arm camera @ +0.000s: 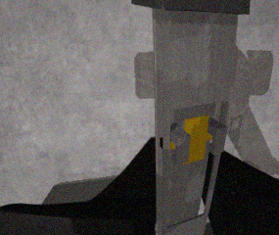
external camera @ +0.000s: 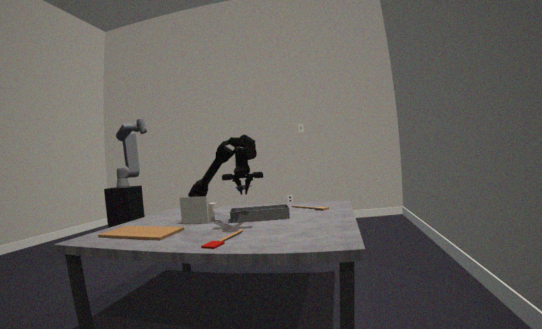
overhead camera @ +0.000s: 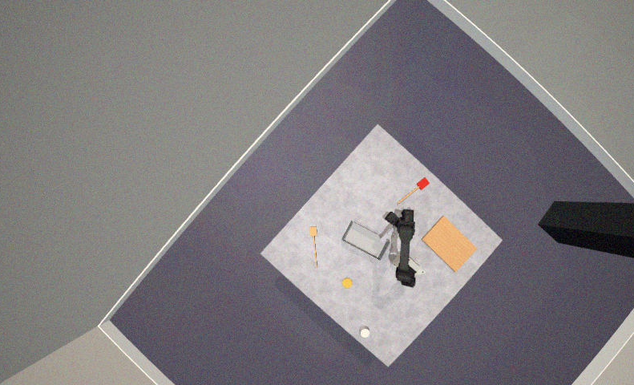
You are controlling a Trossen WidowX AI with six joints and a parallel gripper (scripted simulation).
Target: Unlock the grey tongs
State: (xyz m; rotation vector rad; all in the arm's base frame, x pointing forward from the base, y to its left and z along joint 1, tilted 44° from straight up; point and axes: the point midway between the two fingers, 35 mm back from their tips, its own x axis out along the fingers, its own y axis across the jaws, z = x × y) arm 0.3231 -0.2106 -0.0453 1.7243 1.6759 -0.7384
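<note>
Now: gripper tip 20 mm to the left of the yellow lock piece and 40 mm below it. The rest, counted from my gripper tip: roasting tin 30 mm ahead, 220 mm to the left, 130 mm below; then red spatula 30 mm behind, 310 mm to the right, 150 mm below; then wooden board 490 mm behind, 150 mm to the right, 150 mm below.
</note>
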